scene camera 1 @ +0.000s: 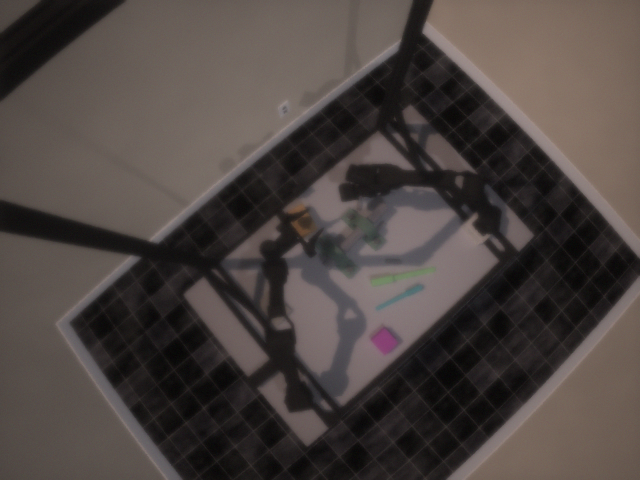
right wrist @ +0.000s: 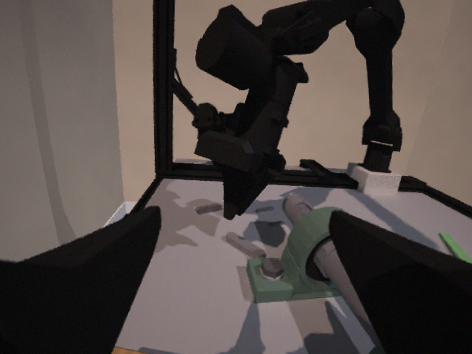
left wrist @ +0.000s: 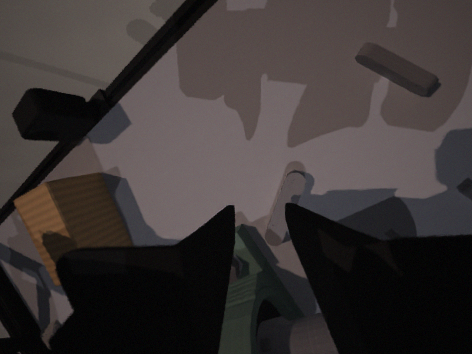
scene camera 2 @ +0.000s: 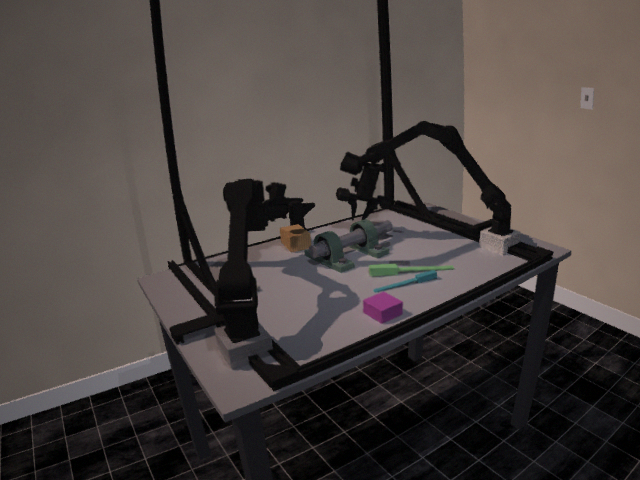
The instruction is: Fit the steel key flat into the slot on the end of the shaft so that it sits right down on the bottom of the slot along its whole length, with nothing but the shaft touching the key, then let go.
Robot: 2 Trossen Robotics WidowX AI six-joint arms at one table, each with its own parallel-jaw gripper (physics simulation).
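Seen in the pictures: left gripper, fingertip midpoint: (scene camera 1: 356, 195) (right wrist: 232, 216) (left wrist: 259, 211) (scene camera 2: 357, 220); right gripper, fingertip midpoint: (scene camera 1: 316, 218) (right wrist: 246, 217) (scene camera 2: 308, 202); left arm's base, origin of the base link: (scene camera 1: 482, 224) (right wrist: 374, 168) (scene camera 2: 500, 231); right arm's base, origin of the base link: (scene camera 1: 301, 395) (scene camera 2: 241, 332).
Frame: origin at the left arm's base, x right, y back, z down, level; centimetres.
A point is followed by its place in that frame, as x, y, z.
Observation:
Small grey steel bars lie on the table: one (left wrist: 286, 207) (right wrist: 245, 245) {38.8, -29.0, 4.5} beside a green bearing block's foot, another (left wrist: 397, 69) {44.3, -17.6, 4.3} (right wrist: 208, 208) {44.4, -17.9, 4.7} farther off. I cannot tell which is the key. The grey shaft (scene camera 2: 354, 239) {27.4, -40.3, 0.2} (left wrist: 310, 334) {32.0, -29.9, 0.1} (right wrist: 337, 272) {31.3, -39.6, -0.1} runs through two green bearing blocks; its slot is not clear. My left gripper (scene camera 2: 360, 217) {41.0, -28.6, 0.2} (left wrist: 259, 211) {41.0, -28.6, 0.2} (right wrist: 232, 216) {41.0, -28.6, 0.2} is partly open and empty, above the table behind the shaft; in its wrist view the nearer bar shows beyond the fingertips. My right gripper (scene camera 2: 307, 217) is wide open and empty, near the shaft's left end.
An orange block (scene camera 1: 302, 222) {46.5, -50.8, 0.1} (scene camera 2: 294, 237) {42.5, -53.5, 0.5} (left wrist: 90, 215) {47.7, -46.8, 2.5} stands by the back edge, close to the right gripper. A green tool (scene camera 1: 403, 277) {5.8, -35.9, 4.3} (scene camera 2: 385, 270) {9.1, -43.1, 3.7}, a teal tool (scene camera 1: 400, 297) {1.0, -41.9, 4.6} (scene camera 2: 426, 277) {-1.3, -36.8, 4.2} and a magenta block (scene camera 1: 385, 340) {-6.3, -57.0, 1.9} (scene camera 2: 382, 305) {-8.4, -59.1, 1.9} lie in front of the shaft.

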